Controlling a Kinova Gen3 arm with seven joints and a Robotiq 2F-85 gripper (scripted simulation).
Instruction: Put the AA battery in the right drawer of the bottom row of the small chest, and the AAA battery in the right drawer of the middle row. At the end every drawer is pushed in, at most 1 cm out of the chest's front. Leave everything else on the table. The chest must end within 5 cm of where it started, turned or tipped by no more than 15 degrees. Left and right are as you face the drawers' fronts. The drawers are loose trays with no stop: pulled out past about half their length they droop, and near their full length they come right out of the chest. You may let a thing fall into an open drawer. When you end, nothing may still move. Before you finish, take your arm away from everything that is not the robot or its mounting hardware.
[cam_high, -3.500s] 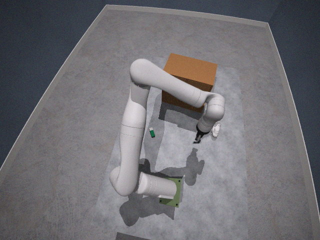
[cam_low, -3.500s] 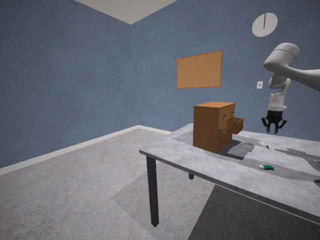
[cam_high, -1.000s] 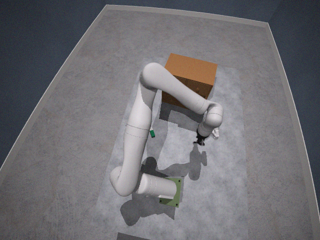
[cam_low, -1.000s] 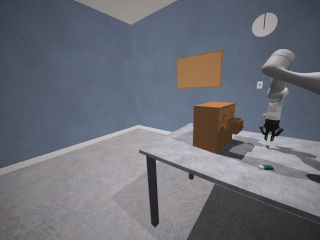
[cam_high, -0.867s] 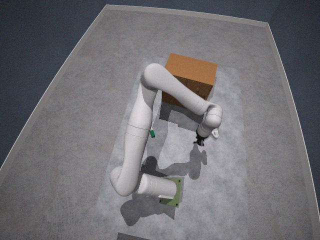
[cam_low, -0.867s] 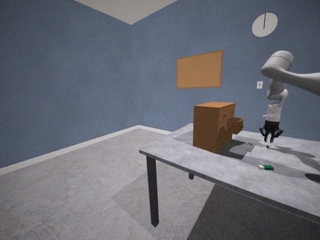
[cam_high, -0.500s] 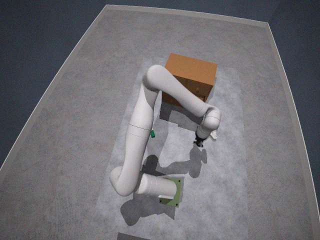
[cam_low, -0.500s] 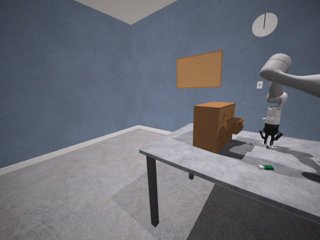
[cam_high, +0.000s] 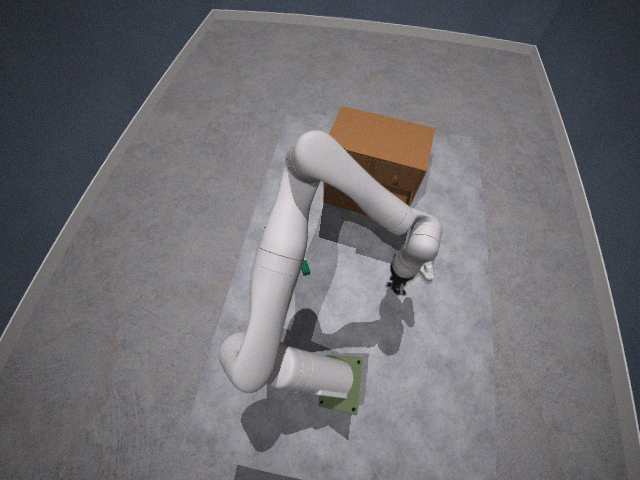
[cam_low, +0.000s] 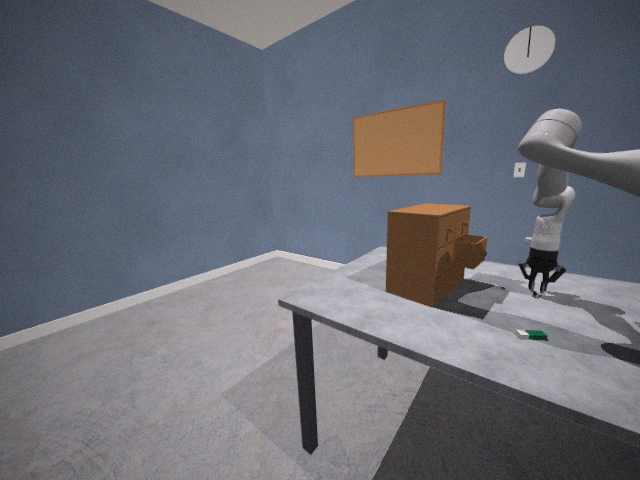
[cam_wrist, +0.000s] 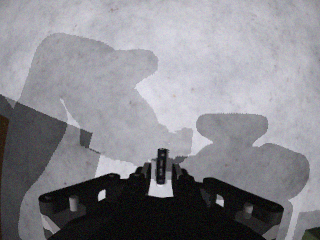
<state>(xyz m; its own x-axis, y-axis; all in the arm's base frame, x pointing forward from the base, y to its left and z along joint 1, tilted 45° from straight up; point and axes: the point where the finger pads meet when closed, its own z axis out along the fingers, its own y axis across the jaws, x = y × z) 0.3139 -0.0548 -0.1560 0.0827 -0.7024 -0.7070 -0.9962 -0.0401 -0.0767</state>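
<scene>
Right now the dark battery is 30 mm below my hand. From my hand the other things lie so: white block 300 mm to the left, 40 mm ahead, 30 mm below.
</scene>
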